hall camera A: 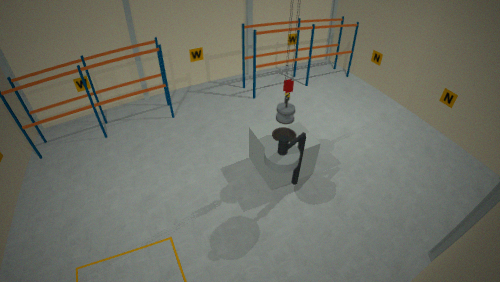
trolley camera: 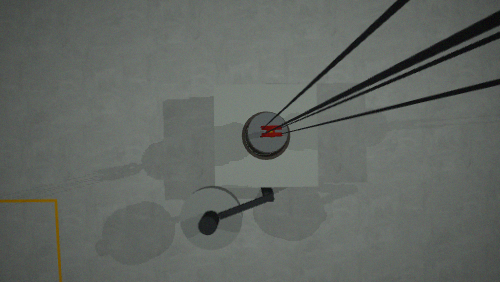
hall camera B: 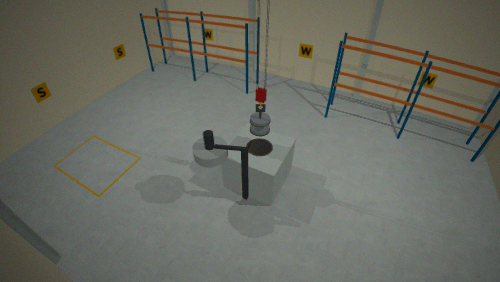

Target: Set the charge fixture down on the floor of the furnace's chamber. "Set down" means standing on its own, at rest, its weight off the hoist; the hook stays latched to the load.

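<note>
The charge fixture, a grey spool with two round discs, hangs upright from the hook, which is shut on it. The fixture is above the furnace, a pale block with a dark round opening in its top. A gap shows between the fixture's underside and the opening in both hall views. In the trolley view the fixture covers most of the opening, with the brown rim showing along its left and lower edge. The chamber floor is hidden.
A black post beside the furnace carries an arm with a round grey lid, swung aside. Blue and orange racks stand along the W wall. A yellow outline marks the floor.
</note>
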